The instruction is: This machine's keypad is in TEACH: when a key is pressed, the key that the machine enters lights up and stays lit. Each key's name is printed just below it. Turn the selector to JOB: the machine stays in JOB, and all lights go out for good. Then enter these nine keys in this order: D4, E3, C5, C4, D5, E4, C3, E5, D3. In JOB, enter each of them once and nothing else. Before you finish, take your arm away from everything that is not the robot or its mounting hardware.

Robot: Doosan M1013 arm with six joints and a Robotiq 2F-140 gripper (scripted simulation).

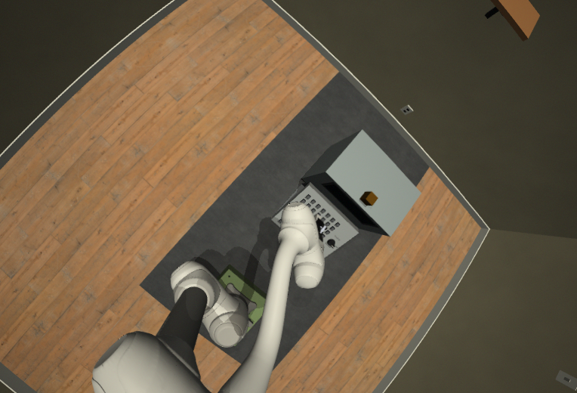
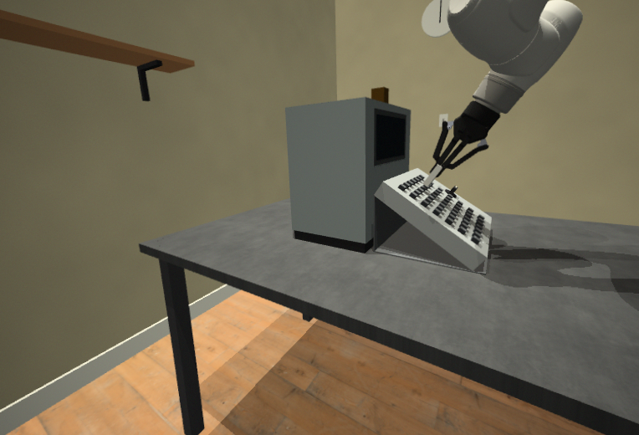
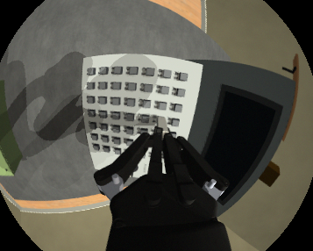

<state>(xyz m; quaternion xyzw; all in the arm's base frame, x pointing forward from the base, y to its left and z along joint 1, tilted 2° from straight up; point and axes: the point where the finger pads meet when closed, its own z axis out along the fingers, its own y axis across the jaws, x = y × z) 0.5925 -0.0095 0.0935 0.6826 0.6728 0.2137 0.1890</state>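
Right now the key E4 is 6 cm behind my hand and 10 cm below it. The rest, counted from my hand: keypad (5 cm to the right, 11 cm below); black selector knob (3 cm behind, 17 cm to the right, 7 cm below).
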